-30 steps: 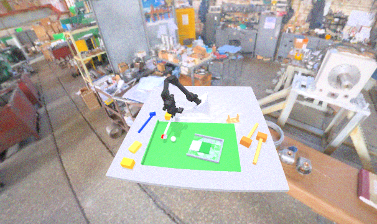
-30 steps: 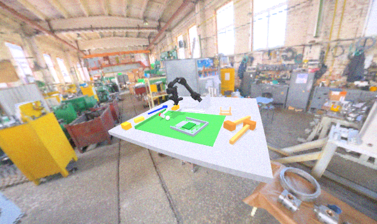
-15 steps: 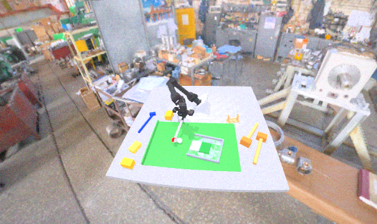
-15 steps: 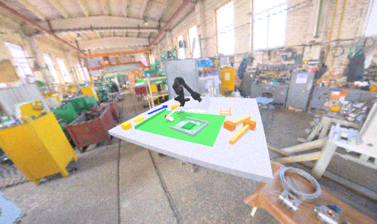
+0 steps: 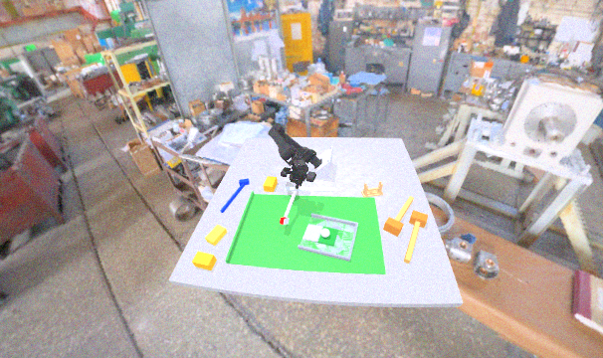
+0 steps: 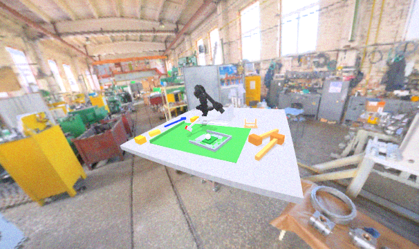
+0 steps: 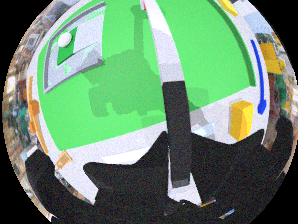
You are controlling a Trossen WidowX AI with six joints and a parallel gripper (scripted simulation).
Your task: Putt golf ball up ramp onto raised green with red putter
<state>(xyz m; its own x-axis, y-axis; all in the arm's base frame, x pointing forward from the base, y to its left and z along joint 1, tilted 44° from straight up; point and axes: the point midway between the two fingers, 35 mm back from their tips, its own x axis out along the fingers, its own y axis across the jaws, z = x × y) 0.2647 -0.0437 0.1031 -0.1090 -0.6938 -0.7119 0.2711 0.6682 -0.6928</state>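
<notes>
My gripper tip is now 11 cm short of the red putter and 3 cm to the left of it. Also, from my gripper tip: blue putter (41 cm to the right, 8 cm below, 3 cm behind); white bar (10 cm below, 8 cm behind, 5 cm to the left); white golf ball (27 cm ahead, 14 cm to the left, 7 cm below).
</notes>
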